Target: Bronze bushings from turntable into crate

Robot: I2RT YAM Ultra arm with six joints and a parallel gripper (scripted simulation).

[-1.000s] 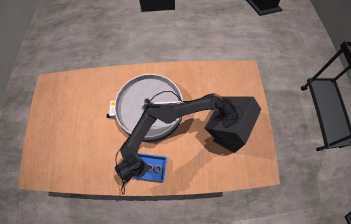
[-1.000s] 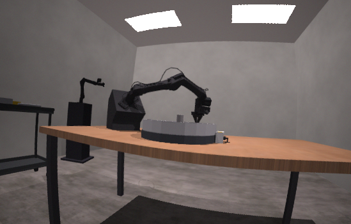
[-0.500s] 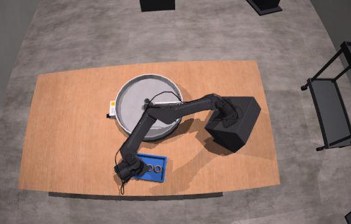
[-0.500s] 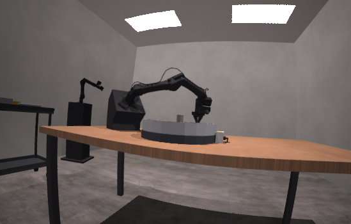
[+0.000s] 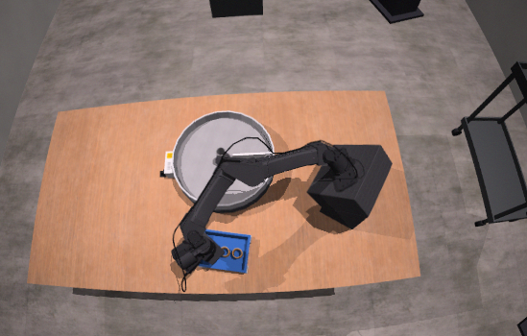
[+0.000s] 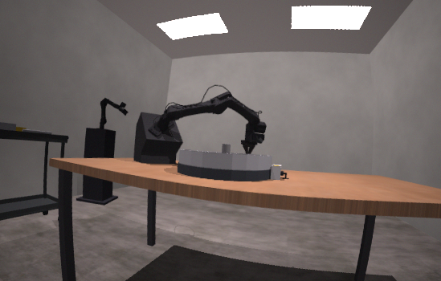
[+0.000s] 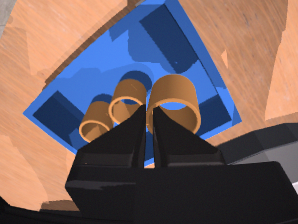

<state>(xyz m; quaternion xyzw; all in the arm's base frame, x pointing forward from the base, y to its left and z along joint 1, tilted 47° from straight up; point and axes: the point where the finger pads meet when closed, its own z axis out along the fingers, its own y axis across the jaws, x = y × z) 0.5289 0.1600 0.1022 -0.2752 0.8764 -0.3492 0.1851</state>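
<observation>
The blue crate is 40 mm behind my hand, 10 mm to the left of it and 70 mm below it. Also, from my hand: round grey turntable: 170 mm behind, 350 mm to the right, 40 mm below.
</observation>
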